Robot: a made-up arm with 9 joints.
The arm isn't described. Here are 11 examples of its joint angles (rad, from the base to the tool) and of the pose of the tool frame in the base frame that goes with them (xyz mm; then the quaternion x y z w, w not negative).
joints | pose
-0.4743 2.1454 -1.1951 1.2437 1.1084 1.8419 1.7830 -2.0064 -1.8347 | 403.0 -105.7 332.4 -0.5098 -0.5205 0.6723 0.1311
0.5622 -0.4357 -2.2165 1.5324 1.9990 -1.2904 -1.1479 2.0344 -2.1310 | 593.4 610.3 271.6 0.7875 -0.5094 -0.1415 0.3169
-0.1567 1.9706 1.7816 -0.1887 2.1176 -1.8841 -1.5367 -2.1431 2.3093 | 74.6 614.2 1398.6 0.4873 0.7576 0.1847 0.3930
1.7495 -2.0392 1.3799 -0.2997 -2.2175 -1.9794 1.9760 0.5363 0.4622 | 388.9 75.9 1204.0 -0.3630 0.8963 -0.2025 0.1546
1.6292 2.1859 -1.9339 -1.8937 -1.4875 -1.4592 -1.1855 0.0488 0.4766 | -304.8 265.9 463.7 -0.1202 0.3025 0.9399 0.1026
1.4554 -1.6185 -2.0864 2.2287 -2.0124 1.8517 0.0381 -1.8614 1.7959 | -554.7 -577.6 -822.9 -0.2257 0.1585 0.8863 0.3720
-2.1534 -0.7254 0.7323 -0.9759 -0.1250 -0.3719 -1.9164 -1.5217 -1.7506 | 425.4 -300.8 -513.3 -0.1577 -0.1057 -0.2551 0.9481
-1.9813 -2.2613 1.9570 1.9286 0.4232 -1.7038 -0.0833 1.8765 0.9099 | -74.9 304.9 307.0 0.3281 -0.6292 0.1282 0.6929
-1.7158 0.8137 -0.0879 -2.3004 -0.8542 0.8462 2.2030 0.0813 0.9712 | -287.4 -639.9 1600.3 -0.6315 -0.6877 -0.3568 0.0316
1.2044 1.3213 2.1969 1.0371 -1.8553 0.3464 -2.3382 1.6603 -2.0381 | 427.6 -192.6 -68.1 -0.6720 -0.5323 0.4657 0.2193
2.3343 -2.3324 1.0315 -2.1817 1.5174 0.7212 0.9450 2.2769 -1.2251 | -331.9 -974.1 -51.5 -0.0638 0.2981 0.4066 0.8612
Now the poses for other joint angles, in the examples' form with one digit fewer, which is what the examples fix.
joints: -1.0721 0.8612 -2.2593 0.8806 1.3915 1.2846 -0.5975 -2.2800 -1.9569
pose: -3 -251 -372 0.455 0.262 -0.845 0.106
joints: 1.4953 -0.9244 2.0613 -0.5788 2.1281 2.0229 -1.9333 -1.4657 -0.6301
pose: 799 -1325 -283 -0.605 0.220 0.354 0.679
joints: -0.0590 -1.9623 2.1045 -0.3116 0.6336 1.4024 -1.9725 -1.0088 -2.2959
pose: 312 -603 -13 -0.020 0.395 0.359 0.845
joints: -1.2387 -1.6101 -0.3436 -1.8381 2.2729 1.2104 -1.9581 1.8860 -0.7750
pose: -206 -132 -1084 0.347 -0.215 -0.686 0.602
